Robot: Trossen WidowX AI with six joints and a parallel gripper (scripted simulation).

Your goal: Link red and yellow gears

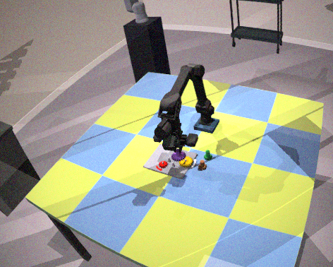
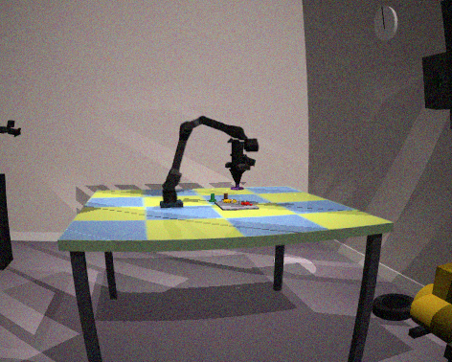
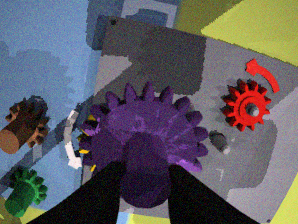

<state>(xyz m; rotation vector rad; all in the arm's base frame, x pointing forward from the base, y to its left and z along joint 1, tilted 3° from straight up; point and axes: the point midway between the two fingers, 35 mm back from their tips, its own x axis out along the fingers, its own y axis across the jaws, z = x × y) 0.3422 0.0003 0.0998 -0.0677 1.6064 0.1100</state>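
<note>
Now: gripper tip 3 cm past the yellow gear, 1 cm to the right of it and 8 cm above it. Round my gripper tip: green gear (10 cm behind, 10 cm to the left, 8 cm below); purple gear (1 cm below); white arrow (4 cm behind, 5 cm to the left, 9 cm below).
</note>
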